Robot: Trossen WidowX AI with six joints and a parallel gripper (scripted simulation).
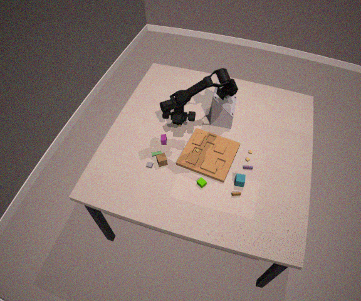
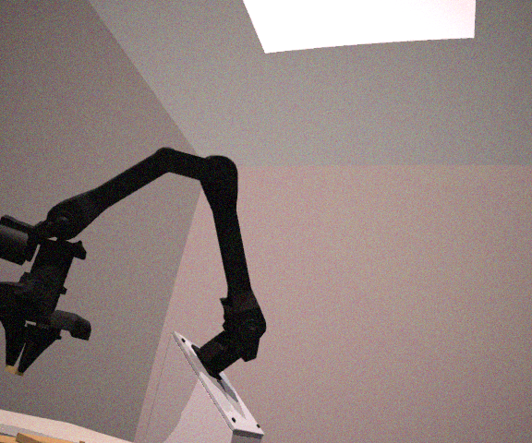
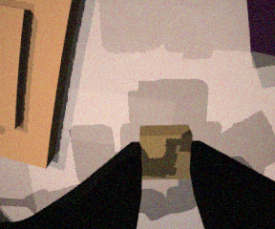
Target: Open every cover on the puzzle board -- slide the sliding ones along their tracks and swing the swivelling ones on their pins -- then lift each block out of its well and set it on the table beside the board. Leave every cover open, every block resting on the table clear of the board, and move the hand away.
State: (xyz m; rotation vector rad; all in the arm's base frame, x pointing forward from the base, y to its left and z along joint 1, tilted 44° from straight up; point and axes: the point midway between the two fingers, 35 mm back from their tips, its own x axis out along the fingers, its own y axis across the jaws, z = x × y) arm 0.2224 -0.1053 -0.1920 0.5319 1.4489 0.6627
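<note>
My gripper tip is 190 mm to the right of the tan puzzle board, 100 mm short of it and 90 mm above it. Also, from my gripper tip: magenta block 90 mm below, 80 mm to the right, 60 mm ahead; brown cube 220 mm ahead, 80 mm below, 50 mm to the right; flat green piece 170 mm ahead, 100 mm to the right, 100 mm below.
</note>
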